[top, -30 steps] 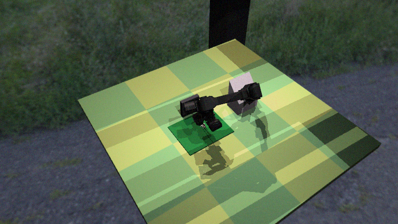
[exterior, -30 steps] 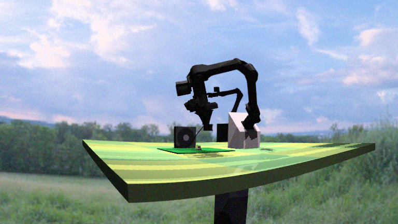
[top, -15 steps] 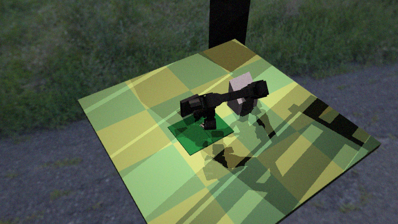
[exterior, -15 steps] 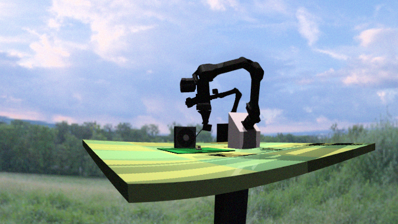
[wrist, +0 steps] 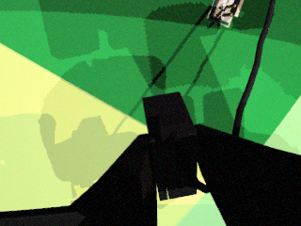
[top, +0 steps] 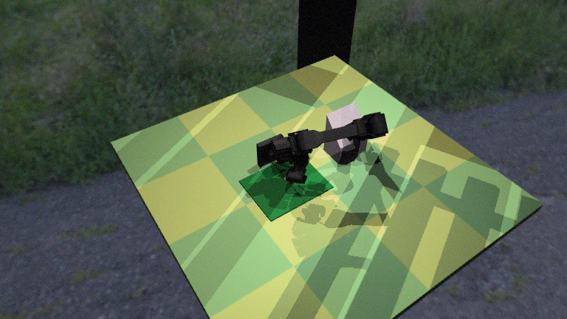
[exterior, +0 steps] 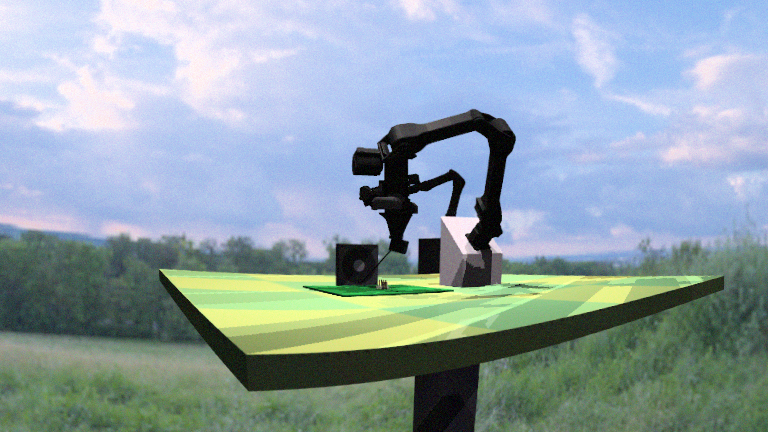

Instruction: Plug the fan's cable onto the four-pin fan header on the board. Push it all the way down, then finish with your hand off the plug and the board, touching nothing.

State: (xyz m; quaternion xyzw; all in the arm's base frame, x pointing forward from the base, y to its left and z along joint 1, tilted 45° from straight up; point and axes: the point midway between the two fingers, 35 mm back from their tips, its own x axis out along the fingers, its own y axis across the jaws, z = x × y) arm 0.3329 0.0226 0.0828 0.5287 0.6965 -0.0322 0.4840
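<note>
The green board lies 14 cm below my gripper tip and 8 cm to the right of it. Also, from my gripper tip: black plug (1 cm to the left, 1 cm below, 1 cm behind); black fan (23 cm to the right, 6 cm below, 3 cm behind).
</note>
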